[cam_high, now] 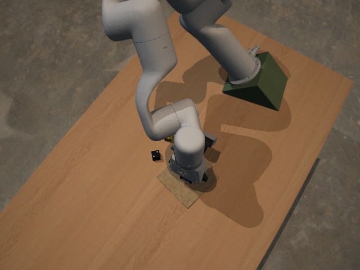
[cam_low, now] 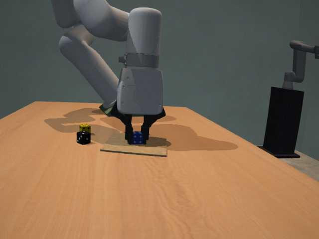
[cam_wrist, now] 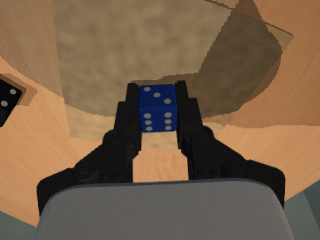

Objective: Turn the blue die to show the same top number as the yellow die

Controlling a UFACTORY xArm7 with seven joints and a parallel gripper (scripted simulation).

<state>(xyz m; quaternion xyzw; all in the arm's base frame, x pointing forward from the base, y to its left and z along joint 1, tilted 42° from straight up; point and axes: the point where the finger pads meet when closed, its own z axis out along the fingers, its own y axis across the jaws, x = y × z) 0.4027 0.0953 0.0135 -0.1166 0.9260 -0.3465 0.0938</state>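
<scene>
My hand is 1 cm above the blue die. The rest, counted from my hand: black die 1 cm ahead, 12 cm to the right, 1 cm below; yellow die 7 cm behind, 13 cm to the right, 1 cm below; tan mat 2 cm below.
</scene>
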